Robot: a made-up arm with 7 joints. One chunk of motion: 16 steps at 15 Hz.
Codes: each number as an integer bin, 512 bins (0 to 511) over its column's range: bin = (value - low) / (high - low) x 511, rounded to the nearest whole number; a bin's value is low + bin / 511 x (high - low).
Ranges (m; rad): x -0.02..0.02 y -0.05..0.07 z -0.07..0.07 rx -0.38..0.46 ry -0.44..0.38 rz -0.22..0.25
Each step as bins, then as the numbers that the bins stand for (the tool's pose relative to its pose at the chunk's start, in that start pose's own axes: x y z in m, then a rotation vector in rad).
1 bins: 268 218 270 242 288 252
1 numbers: 0.0010 0.0012 0.0040 0.0178 0.0222 0.0118
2 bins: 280 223 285 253 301 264
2 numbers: 0.0019 0.0024 0.0081 0.0359 0.0430 0.0228
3 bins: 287 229 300 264 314 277
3 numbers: 0.0025 0.0038 0.0122 0.0540 0.0639 0.0348
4 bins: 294 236 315 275 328 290
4 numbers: 0.0030 0.0054 0.0163 0.0721 0.0863 0.0467
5 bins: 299 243 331 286 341 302
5 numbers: 0.0034 0.0071 0.0207 0.0901 0.1072 0.0578
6 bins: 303 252 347 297 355 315
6 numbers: 0.0037 0.0092 0.0251 0.1082 0.1297 0.0697
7 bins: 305 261 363 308 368 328
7 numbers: 0.0039 0.0113 0.0295 0.1263 0.1505 0.0817
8 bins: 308 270 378 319 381 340
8 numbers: 0.0041 0.0134 0.0336 0.1444 0.1714 0.0927
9 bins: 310 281 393 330 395 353
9 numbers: 0.0043 0.0160 0.0377 0.1625 0.1939 0.1047
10 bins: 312 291 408 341 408 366
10 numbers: 0.0044 0.0183 0.0418 0.1805 0.2147 0.1166
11 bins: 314 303 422 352 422 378
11 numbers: 0.0046 0.0212 0.0456 0.1986 0.2372 0.1277
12 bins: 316 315 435 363 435 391
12 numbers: 0.0047 0.0240 0.0492 0.2167 0.2580 0.1396
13 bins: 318 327 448 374 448 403
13 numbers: 0.0049 0.0268 0.0527 0.2348 0.2789 0.1507
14 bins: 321 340 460 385 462 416
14 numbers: 0.0051 0.0298 0.0560 0.2529 0.3014 0.1626
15 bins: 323 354 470 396 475 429
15 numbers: 0.0053 0.0331 0.0588 0.2710 0.3222 0.1746
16 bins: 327 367 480 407 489 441
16 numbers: 0.0056 0.0362 0.0615 0.2890 0.3447 0.1856
